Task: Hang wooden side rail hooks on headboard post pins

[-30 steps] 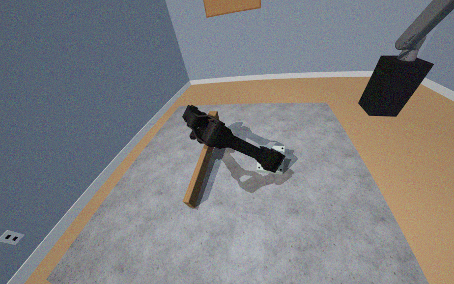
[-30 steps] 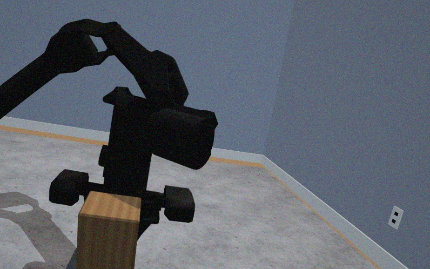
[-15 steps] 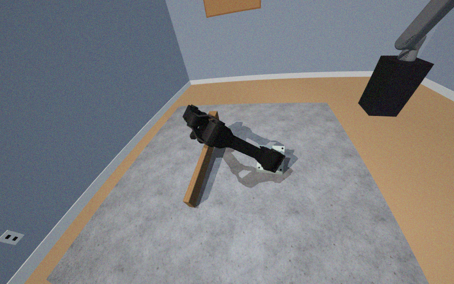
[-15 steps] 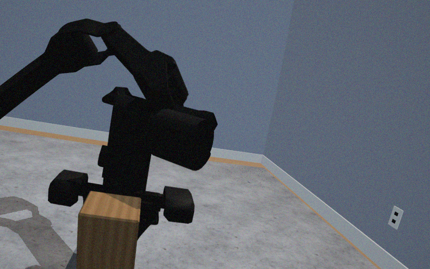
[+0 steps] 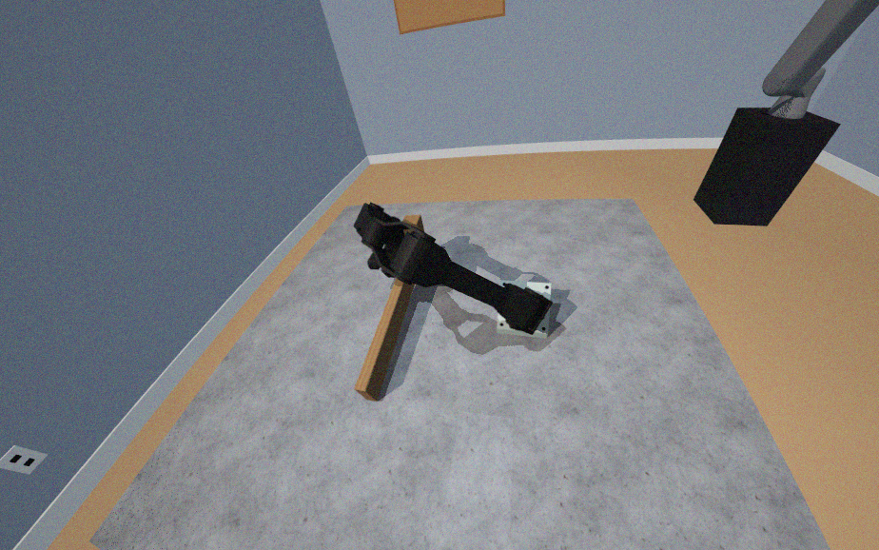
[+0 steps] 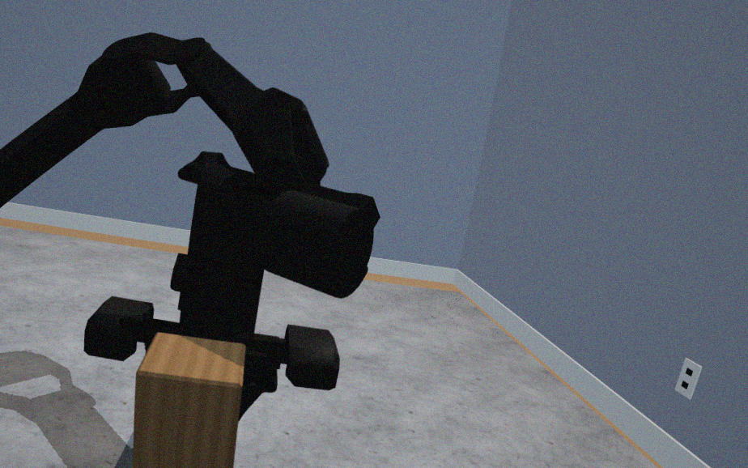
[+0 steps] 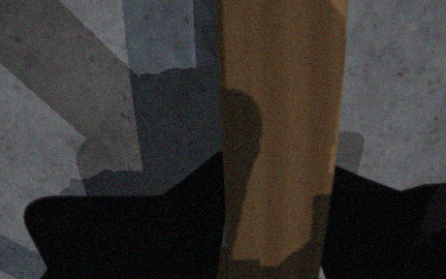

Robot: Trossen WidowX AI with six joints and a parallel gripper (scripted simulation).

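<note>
The wooden headboard post is 13 cm to the right of my gripper tip and 4 cm above it.
</note>
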